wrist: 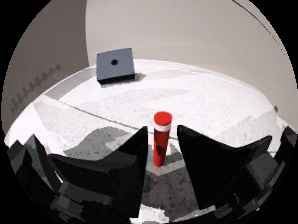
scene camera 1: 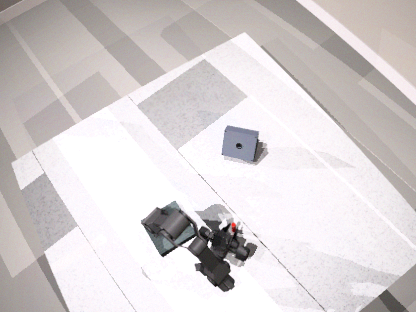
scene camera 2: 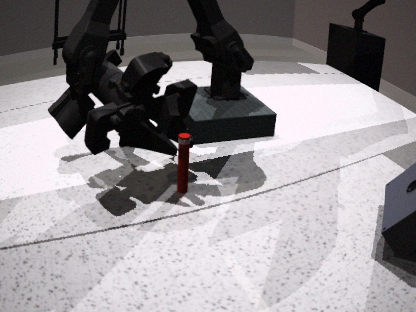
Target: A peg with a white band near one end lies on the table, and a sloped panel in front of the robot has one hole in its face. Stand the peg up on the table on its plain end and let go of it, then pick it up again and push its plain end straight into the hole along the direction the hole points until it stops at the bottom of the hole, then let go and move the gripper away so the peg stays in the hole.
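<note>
The gripper appears in the pictures, with the wrist view and scene camera 1 among those that show it. A red peg can be seen too, and so can a grey-blue sloped panel.
</note>
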